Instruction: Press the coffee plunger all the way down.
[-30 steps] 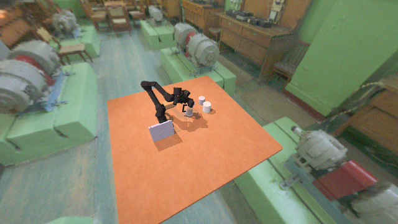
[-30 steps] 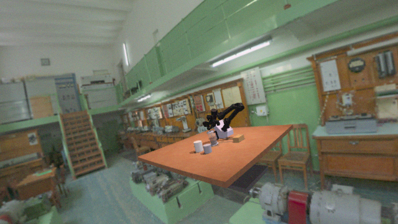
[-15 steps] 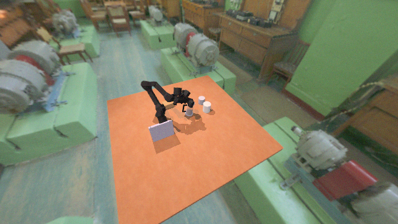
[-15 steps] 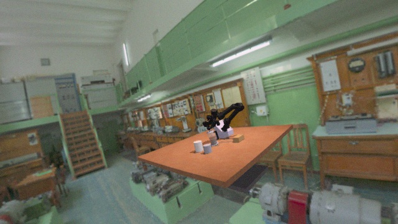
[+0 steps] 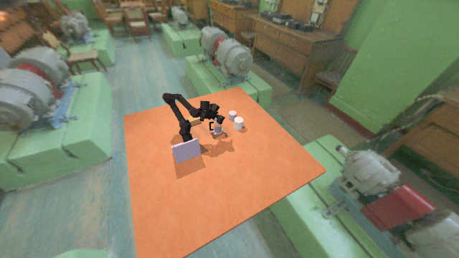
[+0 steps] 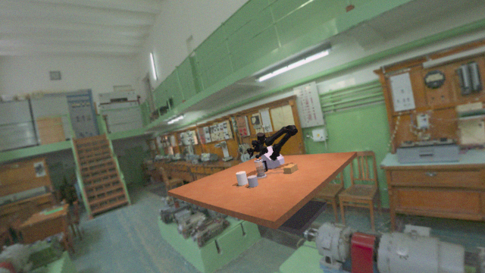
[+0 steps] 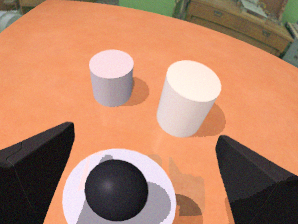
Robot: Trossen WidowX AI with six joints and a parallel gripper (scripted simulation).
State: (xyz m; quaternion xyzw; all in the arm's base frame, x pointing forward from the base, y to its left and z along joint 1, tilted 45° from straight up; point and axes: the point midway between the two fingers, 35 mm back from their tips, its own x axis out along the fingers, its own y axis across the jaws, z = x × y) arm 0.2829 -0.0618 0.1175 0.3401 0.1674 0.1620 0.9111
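Now: gripper tip 90 mm above the coffee press, 50 mm past it and 10 mm to the right of it. Round my gripper tip: block 220 mm to the left, 170 mm behind, 150 mm below.
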